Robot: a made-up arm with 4 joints.
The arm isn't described. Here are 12 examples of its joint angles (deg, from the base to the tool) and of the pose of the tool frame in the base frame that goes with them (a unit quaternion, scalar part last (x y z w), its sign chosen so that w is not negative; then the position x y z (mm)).
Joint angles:
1: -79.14 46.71 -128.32 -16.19
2: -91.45 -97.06 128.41 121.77
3: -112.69 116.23 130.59 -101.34
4: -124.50 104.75 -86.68 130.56
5: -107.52 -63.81 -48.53 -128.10
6: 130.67 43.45 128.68 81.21
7: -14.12 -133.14 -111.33 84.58
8: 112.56 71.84 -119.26 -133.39
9: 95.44 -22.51 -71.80 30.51
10: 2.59 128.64 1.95 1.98
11: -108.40 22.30 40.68 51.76
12: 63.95 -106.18 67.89 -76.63
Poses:
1: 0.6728 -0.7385 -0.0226 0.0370 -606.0 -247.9 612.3
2: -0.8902 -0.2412 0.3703 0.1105 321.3 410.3 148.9
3: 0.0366 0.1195 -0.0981 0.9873 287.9 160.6 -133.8
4: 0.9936 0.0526 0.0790 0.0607 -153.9 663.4 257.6
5: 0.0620 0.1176 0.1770 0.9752 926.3 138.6 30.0
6: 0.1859 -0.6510 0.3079 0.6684 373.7 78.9 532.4
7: -0.1545 -0.1091 -0.7450 0.6397 -182.7 111.4 -171.5
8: 0.9789 -0.1799 -0.0811 0.0526 1055.1 -34.9 353.3
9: 0.1895 0.3715 0.4879 0.7669 -289.8 48.7 513.7
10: 0.8930 0.0356 0.0024 0.4486 157.3 -479.7 315.0
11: -0.1406 0.0758 -0.9724 0.1701 -115.5 54.9 457.3
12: -0.9926 0.1103 0.0487 0.0174 319.5 -278.1 35.9
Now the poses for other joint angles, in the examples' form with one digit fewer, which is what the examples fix.
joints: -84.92 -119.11 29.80 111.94
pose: 0.937 0.225 0.265 0.039 122 379 27
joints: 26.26 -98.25 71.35 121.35
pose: -0.278 -0.956 -0.067 0.061 -473 17 142
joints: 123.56 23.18 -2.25 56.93
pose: -0.001 0.220 0.536 0.815 94 11 471
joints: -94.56 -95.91 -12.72 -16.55
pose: -0.375 0.547 -0.471 0.581 220 -147 -323
